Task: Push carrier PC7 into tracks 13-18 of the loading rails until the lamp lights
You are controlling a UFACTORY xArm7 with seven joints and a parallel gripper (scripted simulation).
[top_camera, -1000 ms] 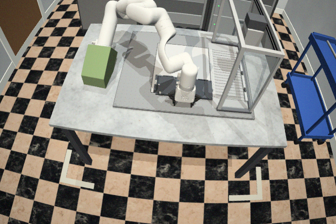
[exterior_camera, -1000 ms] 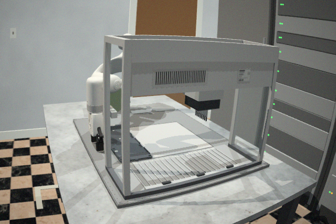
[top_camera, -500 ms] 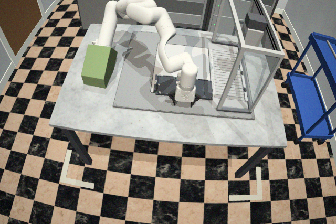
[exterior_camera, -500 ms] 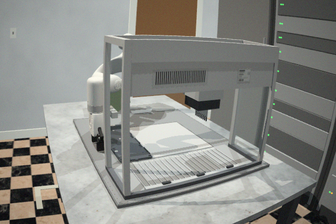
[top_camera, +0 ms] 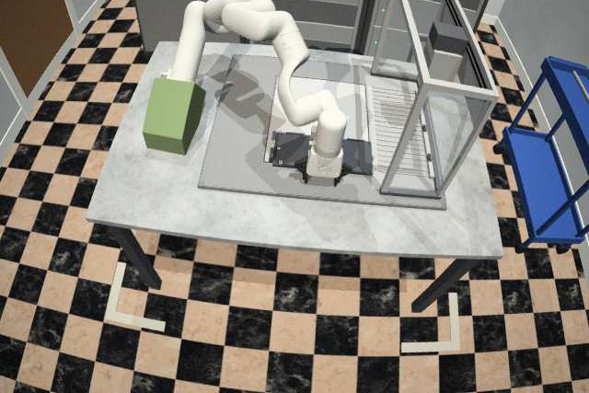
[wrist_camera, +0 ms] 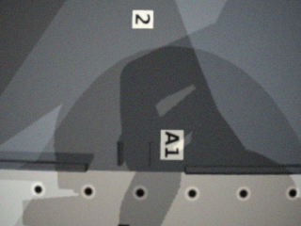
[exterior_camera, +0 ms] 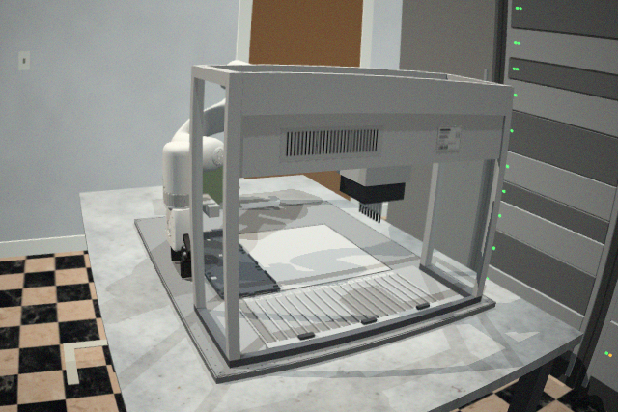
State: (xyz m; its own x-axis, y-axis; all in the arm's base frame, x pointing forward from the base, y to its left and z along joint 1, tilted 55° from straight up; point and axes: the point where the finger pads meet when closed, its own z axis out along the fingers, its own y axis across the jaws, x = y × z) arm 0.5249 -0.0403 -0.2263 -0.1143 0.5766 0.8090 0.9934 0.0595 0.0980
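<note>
Right now the carrier PC7 is 11 cm to the left of my hand and 1 cm behind it.
</note>
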